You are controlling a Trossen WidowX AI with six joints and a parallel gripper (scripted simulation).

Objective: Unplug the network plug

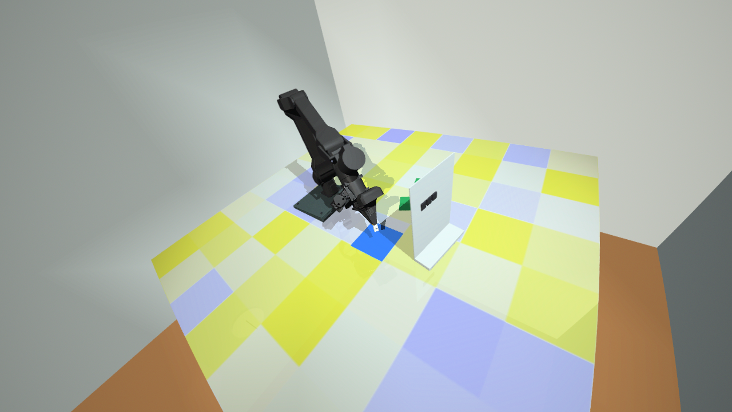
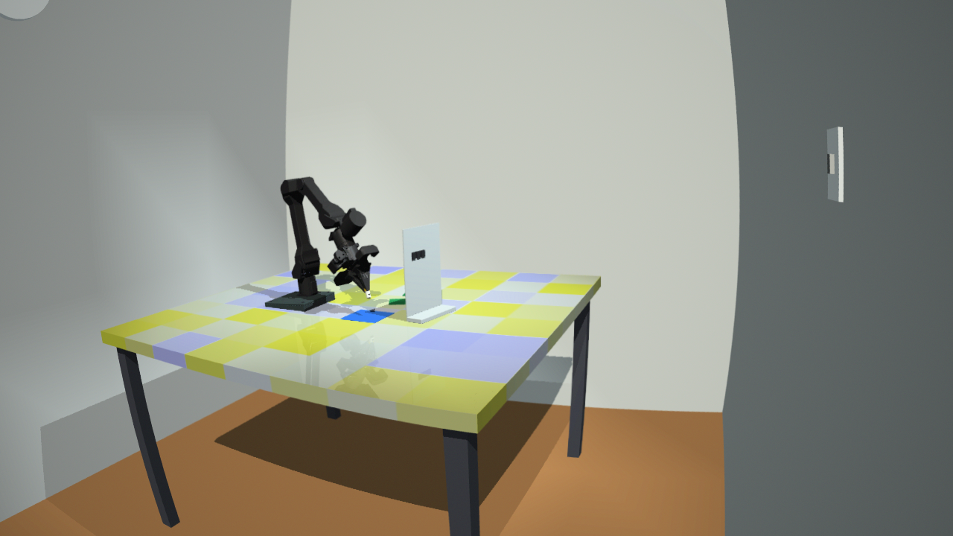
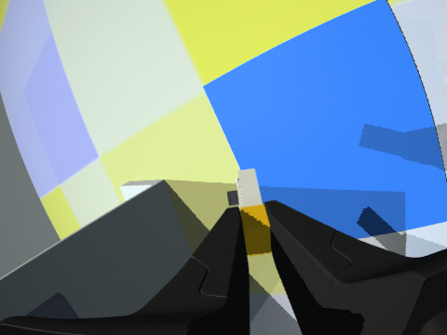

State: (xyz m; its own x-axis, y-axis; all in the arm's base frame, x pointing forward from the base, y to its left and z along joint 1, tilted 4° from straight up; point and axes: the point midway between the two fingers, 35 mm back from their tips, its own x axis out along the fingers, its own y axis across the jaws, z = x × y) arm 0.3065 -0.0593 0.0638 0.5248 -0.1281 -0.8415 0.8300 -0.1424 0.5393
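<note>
The blue square is 70 mm below my gripper tip and 10 mm behind it. Round my gripper tip: upright panel (140 mm ahead, 80 mm to the left, 40 mm above); then network plug (right at my gripper tip).
</note>
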